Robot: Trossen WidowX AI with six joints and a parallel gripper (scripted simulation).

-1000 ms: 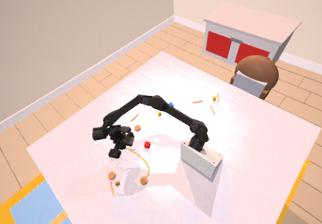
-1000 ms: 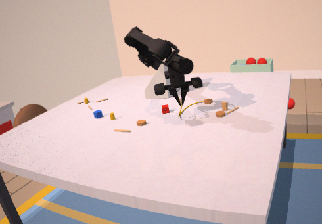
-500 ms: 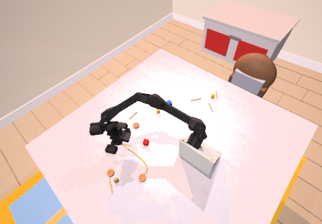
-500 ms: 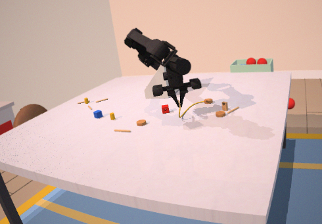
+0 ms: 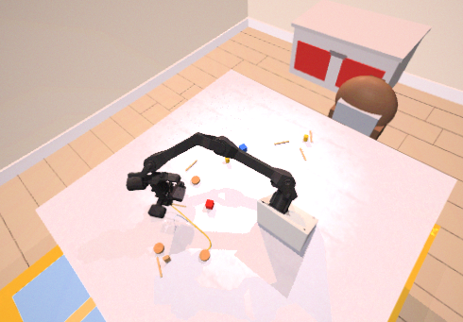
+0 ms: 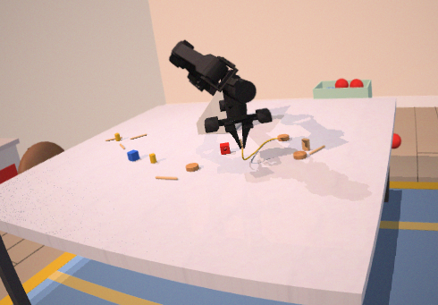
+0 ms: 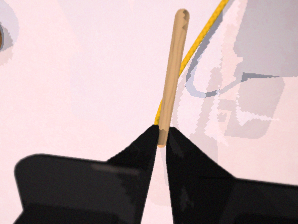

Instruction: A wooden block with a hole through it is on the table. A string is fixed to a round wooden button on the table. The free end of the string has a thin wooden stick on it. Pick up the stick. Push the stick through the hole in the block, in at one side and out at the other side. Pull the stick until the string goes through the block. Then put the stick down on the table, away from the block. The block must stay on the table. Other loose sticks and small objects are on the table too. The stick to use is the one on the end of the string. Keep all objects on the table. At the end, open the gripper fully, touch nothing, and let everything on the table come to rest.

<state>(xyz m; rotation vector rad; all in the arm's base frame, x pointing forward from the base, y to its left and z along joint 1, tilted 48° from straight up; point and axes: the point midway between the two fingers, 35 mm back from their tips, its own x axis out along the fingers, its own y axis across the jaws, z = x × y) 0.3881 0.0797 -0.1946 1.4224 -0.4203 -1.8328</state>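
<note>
Now: gripper tip 120 mm past the red block, 100 mm to the left of it and 40 mm above it. Round my gripper tip: thin wooden stick: 10 mm to the right, 10 mm behind; then yellow peg: 330 mm to the right, 40 mm below, 40 mm behind; then small wooden block: 160 mm to the left, 120 mm behind, 40 mm below.
</note>
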